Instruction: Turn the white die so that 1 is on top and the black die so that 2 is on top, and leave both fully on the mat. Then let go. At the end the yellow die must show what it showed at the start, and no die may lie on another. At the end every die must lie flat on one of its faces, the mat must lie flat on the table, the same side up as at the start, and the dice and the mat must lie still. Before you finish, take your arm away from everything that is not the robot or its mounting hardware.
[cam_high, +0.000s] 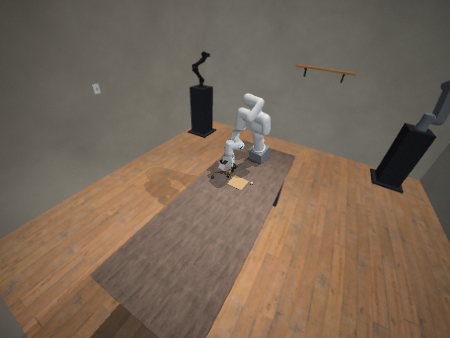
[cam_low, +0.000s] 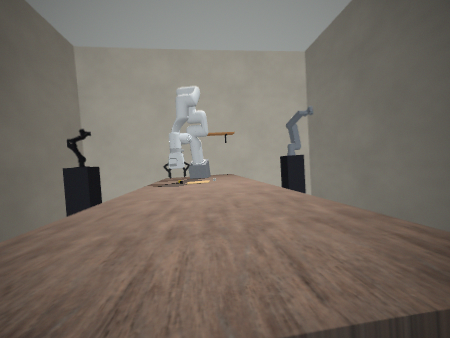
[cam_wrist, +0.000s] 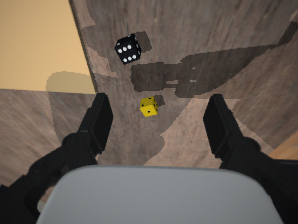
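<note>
My hand is 4 cm short of the black die, 3 cm to the right of it and 4 cm above it. Round my hand: tan mat 6 cm ahead, 14 cm to the left, 4 cm below; then small yellow die 3 cm behind, 1 cm to the left, 4 cm below; then white die 1 cm ahead, 24 cm to the left, 4 cm below.
</note>
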